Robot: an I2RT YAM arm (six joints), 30 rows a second.
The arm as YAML. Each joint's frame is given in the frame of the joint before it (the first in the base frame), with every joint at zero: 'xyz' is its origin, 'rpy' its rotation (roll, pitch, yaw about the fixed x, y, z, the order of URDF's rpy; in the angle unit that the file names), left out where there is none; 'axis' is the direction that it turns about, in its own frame. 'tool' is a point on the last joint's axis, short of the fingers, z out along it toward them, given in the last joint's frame.
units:
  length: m
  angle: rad
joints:
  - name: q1
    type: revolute
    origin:
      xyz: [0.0, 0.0, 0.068]
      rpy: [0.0, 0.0, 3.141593]
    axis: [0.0, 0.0, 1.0]
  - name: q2
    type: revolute
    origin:
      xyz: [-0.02, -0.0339, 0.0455]
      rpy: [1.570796, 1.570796, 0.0]
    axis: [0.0, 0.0, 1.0]
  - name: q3
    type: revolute
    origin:
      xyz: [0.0, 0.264, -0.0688]
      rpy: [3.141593, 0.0, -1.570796]
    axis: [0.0, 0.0, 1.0]
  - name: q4
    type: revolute
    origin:
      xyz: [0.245, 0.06, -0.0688]
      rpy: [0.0, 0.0, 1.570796]
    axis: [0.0, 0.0, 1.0]
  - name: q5
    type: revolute
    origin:
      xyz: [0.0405, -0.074, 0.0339]
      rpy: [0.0, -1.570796, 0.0]
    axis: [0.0, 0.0, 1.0]
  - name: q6
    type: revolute
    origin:
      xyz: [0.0, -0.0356, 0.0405]
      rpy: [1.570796, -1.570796, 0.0]
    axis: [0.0, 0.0, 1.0]
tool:
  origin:
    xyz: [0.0, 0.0, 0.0]
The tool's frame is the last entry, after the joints.
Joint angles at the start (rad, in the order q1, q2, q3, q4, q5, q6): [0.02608 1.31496 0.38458 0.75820 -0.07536 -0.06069]
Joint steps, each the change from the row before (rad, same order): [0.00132 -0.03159 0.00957 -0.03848 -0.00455 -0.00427]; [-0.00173 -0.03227 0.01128 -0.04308 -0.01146 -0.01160]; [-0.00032 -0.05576 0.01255 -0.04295 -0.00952 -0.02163]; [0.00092 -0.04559 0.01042 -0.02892 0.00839 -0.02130]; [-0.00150 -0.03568 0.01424 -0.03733 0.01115 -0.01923]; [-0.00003 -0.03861 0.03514 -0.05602 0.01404 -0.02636]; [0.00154 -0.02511 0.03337 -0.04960 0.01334 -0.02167]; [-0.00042 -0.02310 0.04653 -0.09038 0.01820 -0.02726]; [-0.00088 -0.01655 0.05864 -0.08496 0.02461 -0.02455]
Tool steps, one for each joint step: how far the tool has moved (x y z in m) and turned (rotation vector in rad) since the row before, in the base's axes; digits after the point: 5 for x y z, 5 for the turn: [-0.00157 0.00046 0.00619 -0.00334 -0.00310 0.00653]; [-0.00170 -0.00008 0.00640 -0.00942 -0.00171 0.01151]; [-0.00413 0.00015 0.01222 -0.01908 -0.02793 0.01244]; [-0.00379 -0.00017 0.01060 -0.02135 -0.02971 -0.00465]; [-0.00277 -0.00083 0.00867 -0.01990 -0.01477 -0.01047]; [-0.00168 -0.00055 0.01443 -0.02701 -0.02036 -0.01151]; [-0.00093 -0.00013 0.01170 -0.02238 -0.01077 -0.00999]; [-0.00082 -0.00077 0.01159 -0.02922 0.01877 -0.01616]; [-0.00017 -0.00109 0.01526 -0.02717 0.00851 -0.02283]
